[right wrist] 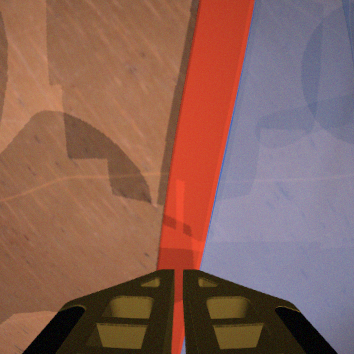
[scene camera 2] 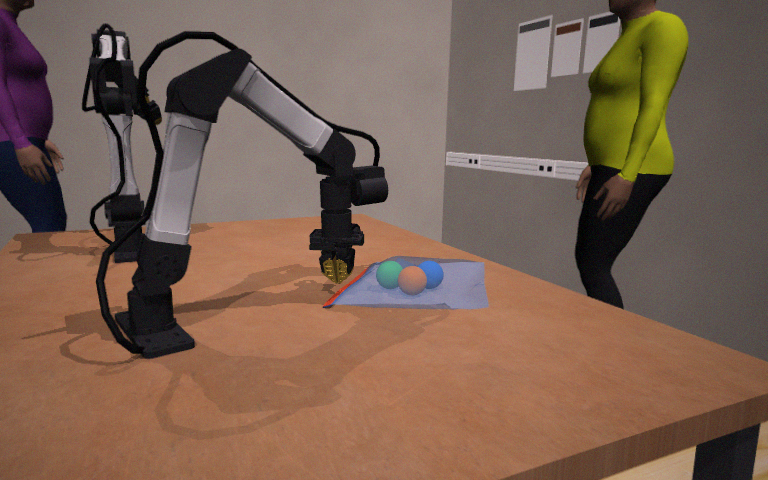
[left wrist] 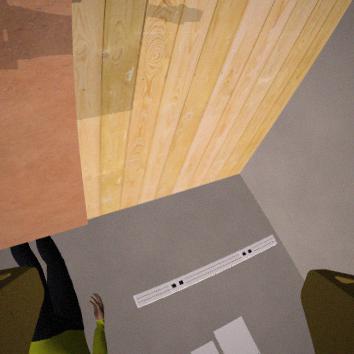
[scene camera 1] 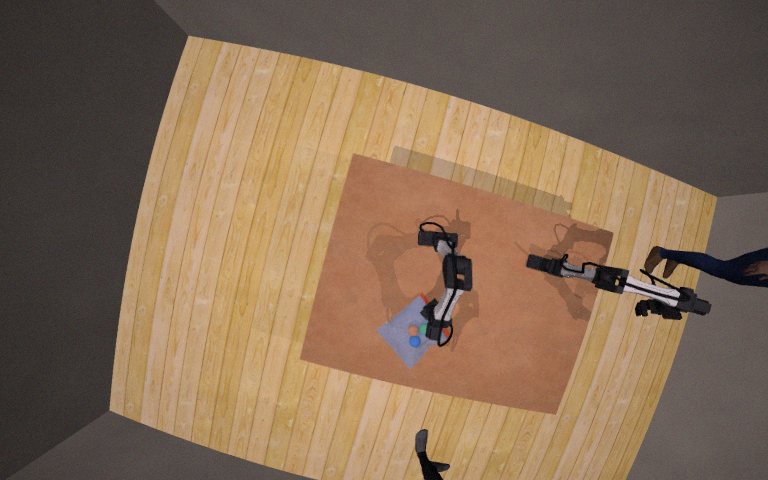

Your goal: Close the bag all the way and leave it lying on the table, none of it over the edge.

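Observation:
A translucent blue bag [scene camera 1: 396, 331] [scene camera 2: 465, 291] [right wrist: 295, 210] lies on the table [scene camera 1: 351, 254] [scene camera 2: 396, 396] [left wrist: 35, 165], inside its edges. A red strip [scene camera 1: 423, 298] [scene camera 2: 346, 288] [right wrist: 210, 100] runs along one side of the bag. Inside are a green ball [scene camera 1: 423, 329] [scene camera 2: 389, 274], an orange ball [scene camera 1: 412, 330] [scene camera 2: 412, 280] and a blue ball [scene camera 1: 414, 341] [scene camera 2: 433, 274]. My right gripper [scene camera 2: 338, 280] [right wrist: 178, 281] points down over the strip, its fingertips nearly together and holding nothing. My left gripper [left wrist: 172, 285] is open, away from the bag. The right arm partly hides the strip in scene camera 1.
The right arm [scene camera 1: 457, 277] [scene camera 2: 186, 169] stands on the table and reaches over the bag's strip side. The left arm [scene camera 1: 651, 288] [scene camera 2: 121, 147] extends past the table's right edge in scene camera 1. People stand beyond the table.

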